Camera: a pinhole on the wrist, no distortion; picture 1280 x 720 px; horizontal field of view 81.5 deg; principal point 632.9 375.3 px. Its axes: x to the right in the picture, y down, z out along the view. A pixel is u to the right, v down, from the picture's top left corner.
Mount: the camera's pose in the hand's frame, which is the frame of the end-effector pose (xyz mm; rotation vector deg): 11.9 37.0 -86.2 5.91 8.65 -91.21
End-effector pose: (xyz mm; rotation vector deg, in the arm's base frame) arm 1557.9 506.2 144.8 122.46 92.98 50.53
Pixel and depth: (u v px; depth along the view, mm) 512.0 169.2 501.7
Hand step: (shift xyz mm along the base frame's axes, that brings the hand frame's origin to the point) 284.3 -68.4 -331.9
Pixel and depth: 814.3 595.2 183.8
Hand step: 38.2 87.9 -68.0
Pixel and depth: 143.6 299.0 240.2
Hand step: 229.2 -28.9 -44.2
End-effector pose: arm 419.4 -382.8 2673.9 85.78 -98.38 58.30
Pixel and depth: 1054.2 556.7 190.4
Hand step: 93.0 -107.4 25.1
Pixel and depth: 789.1 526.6 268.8
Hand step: 55.8 -185.1 -12.8
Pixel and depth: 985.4 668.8 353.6
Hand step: 168.6 -288.4 45.7
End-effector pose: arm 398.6 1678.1 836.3 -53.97 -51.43 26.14
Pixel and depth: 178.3 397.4 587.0
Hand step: -409.9 469.4 -71.6
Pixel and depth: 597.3 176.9 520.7
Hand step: -422.5 129.7 86.9
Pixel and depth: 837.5 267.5 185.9
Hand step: -81.7 14.1 56.2
